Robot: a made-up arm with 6 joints. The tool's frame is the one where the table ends. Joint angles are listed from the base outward.
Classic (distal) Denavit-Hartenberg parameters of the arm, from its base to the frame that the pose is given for. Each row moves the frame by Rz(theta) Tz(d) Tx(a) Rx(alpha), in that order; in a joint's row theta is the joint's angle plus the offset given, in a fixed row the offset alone. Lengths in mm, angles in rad.
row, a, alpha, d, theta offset
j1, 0, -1.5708, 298, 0
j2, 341.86, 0, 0, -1.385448
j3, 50, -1.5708, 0, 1.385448
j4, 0, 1.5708, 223, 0
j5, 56, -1.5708, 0, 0
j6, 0, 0, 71, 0
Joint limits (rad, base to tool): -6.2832..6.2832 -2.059..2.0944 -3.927..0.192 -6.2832..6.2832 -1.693..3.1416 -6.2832..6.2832
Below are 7 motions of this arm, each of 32 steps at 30 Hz.
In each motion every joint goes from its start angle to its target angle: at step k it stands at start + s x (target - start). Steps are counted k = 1, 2, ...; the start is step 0. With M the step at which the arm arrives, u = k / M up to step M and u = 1 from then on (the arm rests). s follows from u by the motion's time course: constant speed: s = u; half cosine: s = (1 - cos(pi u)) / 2; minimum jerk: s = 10 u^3 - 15 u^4 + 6 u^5.
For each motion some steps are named. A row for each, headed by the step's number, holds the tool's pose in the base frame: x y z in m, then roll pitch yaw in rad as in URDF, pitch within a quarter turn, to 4 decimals.
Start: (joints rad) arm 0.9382 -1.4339 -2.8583 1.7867 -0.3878 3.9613
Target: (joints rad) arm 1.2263 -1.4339 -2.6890 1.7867 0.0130 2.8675
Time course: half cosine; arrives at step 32
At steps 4, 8, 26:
4: -0.2774 -0.5181 0.4872 -0.9297 0.7027 -2.9028
8: -0.2637 -0.5267 0.4929 -0.9591 0.6125 -2.9830
26: -0.1605 -0.5710 0.5339 -0.9912 0.0174 2.8084

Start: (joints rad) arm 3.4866 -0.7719 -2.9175 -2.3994 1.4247 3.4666
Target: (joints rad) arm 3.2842 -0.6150 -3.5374 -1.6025 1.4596 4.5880
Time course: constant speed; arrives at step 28
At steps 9, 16, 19, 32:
9: 0.3928 0.1679 0.7589 1.8251 0.2871 2.9561
16: 0.3975 0.1534 0.7432 1.7498 -0.1495 2.9912
19: 0.3986 0.1463 0.7365 1.7137 -0.3370 3.0193
32: 0.3995 0.1223 0.7169 1.5198 -0.8858 -3.0705

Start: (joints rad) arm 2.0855 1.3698 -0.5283 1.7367 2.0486 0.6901
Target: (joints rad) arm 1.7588 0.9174 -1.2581 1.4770 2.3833 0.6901
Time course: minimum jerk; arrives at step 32
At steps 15, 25, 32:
15: -0.1980 0.2606 0.1386 0.9364 0.4127 -1.7565
25: -0.1728 0.3774 0.2475 0.3555 0.7702 -2.1248
32: -0.1650 0.3905 0.2682 0.2518 0.8171 -2.1973

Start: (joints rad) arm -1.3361 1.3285 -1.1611 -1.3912 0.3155 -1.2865
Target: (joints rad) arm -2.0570 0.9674 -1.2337 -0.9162 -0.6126 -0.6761
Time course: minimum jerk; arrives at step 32
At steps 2, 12, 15, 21, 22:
2: 0.1098 -0.3287 0.0050 -2.7673 -0.0627 1.3517
12: 0.0633 -0.3871 0.0512 -3.0544 -0.0085 0.8455
15: 0.0229 -0.4179 0.0848 3.0418 -0.0353 0.5468
21: -0.0812 -0.4552 0.1637 2.6764 -0.2185 0.0244
22: -0.0972 -0.4568 0.1754 2.6282 -0.2547 -0.0359

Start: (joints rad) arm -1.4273 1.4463 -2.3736 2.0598 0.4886 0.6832
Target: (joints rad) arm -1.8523 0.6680 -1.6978 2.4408 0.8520 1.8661
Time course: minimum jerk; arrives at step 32
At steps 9, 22, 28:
9: 0.0423 -0.6188 0.1658 3.0160 1.2732 2.0016
22: -0.1112 -0.5715 0.3675 1.5049 0.5484 0.2765
28: -0.1418 -0.5415 0.4117 1.4173 0.3172 0.1909

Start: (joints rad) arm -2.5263 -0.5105 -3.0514 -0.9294 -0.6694 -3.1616
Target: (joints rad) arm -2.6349 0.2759 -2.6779 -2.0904 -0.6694 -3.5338
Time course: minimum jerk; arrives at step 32
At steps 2, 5, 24, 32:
2: 0.2868 0.1161 0.8035 0.5422 -0.8479 2.4306
5: 0.2758 0.1053 0.8127 0.5102 -0.8230 2.4160
24: -0.1819 -0.1969 0.8233 -0.4896 -0.9708 1.8112
32: -0.2356 -0.2181 0.7886 -0.6196 -1.0967 1.8014

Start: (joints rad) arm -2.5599 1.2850 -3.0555 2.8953 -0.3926 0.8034
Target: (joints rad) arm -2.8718 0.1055 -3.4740 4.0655 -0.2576 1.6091
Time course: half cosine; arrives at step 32
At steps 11, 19, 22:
11: -0.4792 -0.2668 0.5702 1.2699 0.4823 -1.1917
19: -0.2915 -0.1558 0.8105 0.6240 -0.0199 -0.9093
22: -0.1950 -0.1170 0.8608 0.3955 -0.0250 -0.7020

